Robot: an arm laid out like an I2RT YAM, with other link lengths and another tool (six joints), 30 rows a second.
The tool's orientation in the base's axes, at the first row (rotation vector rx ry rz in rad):
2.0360, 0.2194, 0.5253
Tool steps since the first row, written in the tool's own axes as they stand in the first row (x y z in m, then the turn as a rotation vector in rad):
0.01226, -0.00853, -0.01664, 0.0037, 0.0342, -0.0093
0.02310, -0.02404, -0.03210, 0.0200, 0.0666, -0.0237
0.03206, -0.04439, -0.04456, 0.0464, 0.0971, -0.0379
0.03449, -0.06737, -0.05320, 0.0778, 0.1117, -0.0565
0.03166, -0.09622, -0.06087, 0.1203, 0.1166, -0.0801
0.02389, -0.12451, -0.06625, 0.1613, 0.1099, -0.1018
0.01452, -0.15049, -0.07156, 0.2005, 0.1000, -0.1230
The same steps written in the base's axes. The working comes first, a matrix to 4 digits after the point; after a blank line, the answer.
The tool's axes in the first row as the columns of a matrix, in the base's axes (used below as rounded here):
0.8900, -0.0611, 0.4518
0.3643, -0.5006, -0.7853
0.2742, 0.8635, -0.4233

0.00391, 0.02180, 0.00304, -0.0030, -0.0085, 0.0345
0.00753, 0.04566, -0.00084, 0.0030, -0.0074, 0.0730
0.01111, 0.06889, -0.01068, 0.0182, -0.0019, 0.1126
0.01078, 0.08807, -0.02620, 0.0369, 0.0168, 0.1417
0.00656, 0.10750, -0.04864, 0.0638, 0.0484, 0.1676
-0.00106, 0.12306, -0.07292, 0.0908, 0.0837, 0.1822
-0.01021, 0.13682, -0.09568, 0.1168, 0.1196, 0.1934

